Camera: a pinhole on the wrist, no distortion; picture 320 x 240 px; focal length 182.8 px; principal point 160.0 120.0 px. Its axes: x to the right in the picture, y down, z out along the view. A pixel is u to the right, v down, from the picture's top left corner.
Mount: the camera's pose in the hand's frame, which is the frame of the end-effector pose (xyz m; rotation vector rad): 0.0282 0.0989 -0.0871 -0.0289 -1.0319 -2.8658
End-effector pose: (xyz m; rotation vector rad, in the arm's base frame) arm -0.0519 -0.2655 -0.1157 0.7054 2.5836 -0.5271
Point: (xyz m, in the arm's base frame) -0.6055 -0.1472 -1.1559
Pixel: outside the picture
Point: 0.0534 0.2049 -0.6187
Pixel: 47.8 81.7
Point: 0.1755 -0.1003 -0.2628
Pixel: 203.5 101.7
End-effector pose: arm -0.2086 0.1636 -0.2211 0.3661 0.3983 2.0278
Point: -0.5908 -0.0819 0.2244
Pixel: 161.1 54.1
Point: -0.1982 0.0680 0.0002
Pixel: 244.4 232.1
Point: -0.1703 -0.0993 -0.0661
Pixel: outside the picture
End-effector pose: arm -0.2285 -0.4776 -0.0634 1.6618 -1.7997 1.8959
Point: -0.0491 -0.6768 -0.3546
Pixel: 262.4 227.9
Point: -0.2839 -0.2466 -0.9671
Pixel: outside the picture
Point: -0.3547 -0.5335 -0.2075
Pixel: 209.9 82.0
